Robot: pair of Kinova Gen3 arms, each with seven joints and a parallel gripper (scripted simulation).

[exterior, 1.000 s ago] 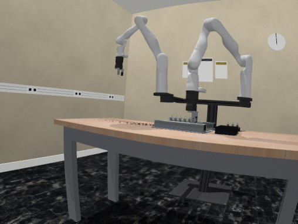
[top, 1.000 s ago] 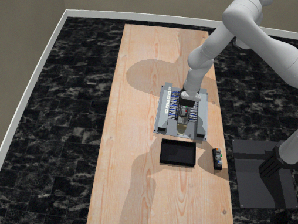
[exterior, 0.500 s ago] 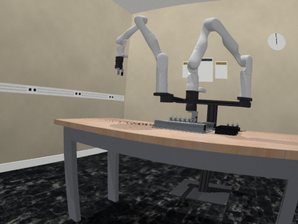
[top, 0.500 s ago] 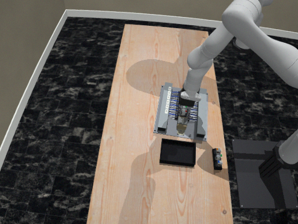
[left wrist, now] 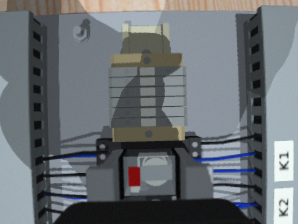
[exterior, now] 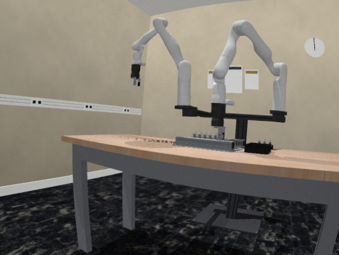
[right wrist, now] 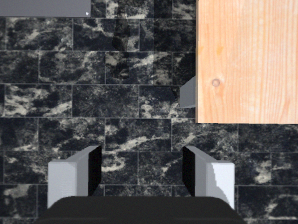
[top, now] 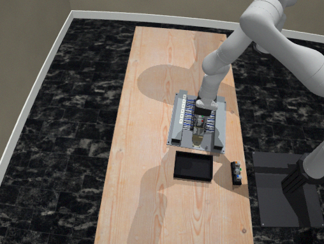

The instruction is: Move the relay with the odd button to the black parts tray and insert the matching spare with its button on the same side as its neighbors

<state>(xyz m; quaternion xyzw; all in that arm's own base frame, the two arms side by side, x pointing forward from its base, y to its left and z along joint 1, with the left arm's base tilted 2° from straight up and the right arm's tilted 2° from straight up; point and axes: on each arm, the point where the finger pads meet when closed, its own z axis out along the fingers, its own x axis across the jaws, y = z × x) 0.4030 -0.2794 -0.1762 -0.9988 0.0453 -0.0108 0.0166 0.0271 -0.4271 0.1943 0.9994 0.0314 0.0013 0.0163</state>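
Observation:
The relay panel is 10 mm behind my left hand, 50 mm to the right of it and 30 mm below it. Also, from my left hand: spare rack 140 mm behind, 240 mm to the left, 50 mm below; then black parts tray 50 mm ahead, 200 mm to the left, 40 mm below.

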